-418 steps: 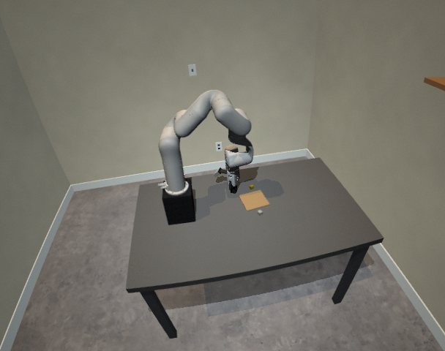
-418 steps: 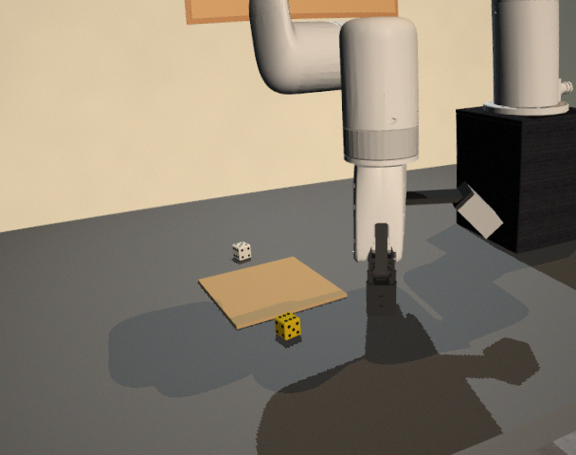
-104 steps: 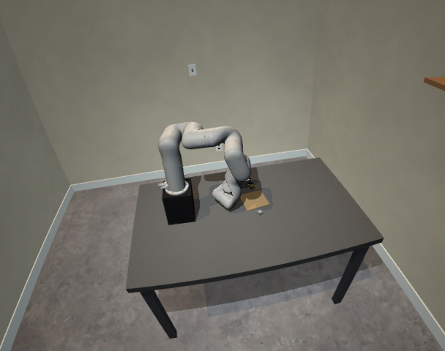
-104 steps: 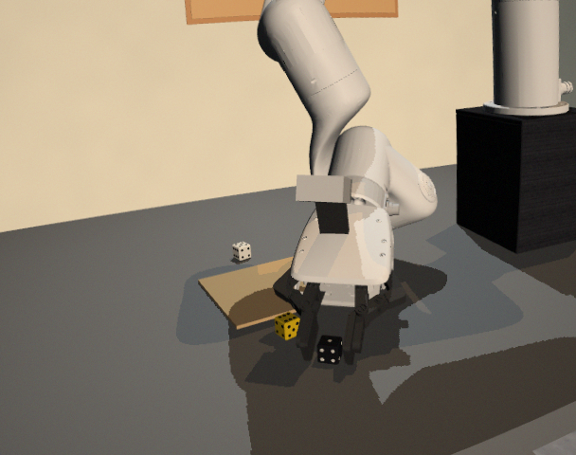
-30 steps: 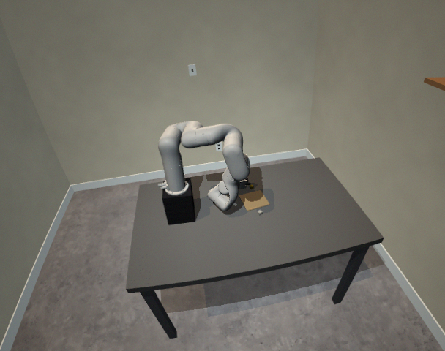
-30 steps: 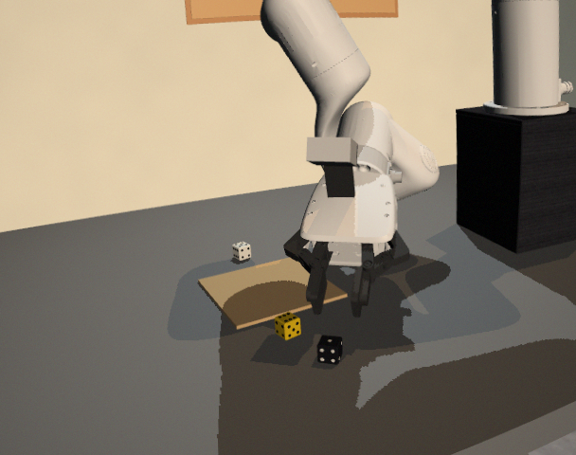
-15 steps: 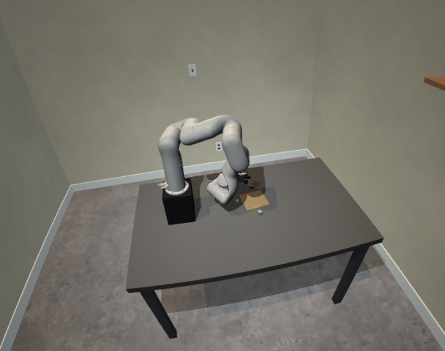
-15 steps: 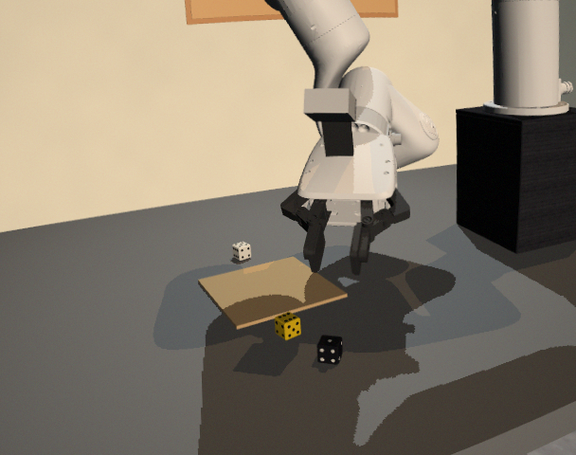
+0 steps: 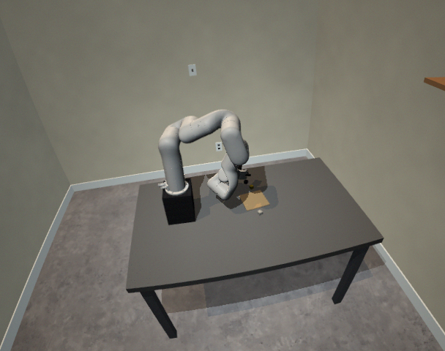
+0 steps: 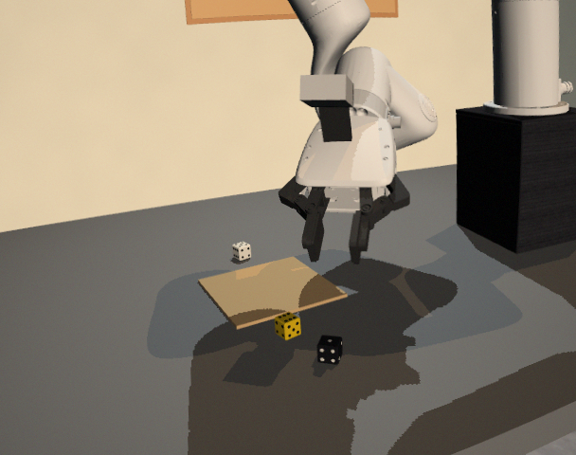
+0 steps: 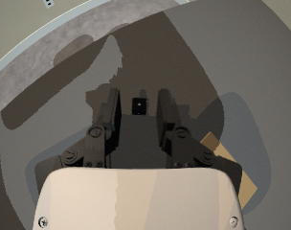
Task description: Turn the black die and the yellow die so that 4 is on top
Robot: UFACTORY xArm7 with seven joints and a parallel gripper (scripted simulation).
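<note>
Now: hand 30 mm short of the black die, 30 mm to the right of it and 100 mm above it. From my hand the other things lie so: tan mat (20 mm ahead, 140 mm to the right, 110 mm below); then yellow die (40 mm ahead, 30 mm to the right, 100 mm below); then white die (10 mm ahead, 260 mm to the right, 100 mm below).
</note>
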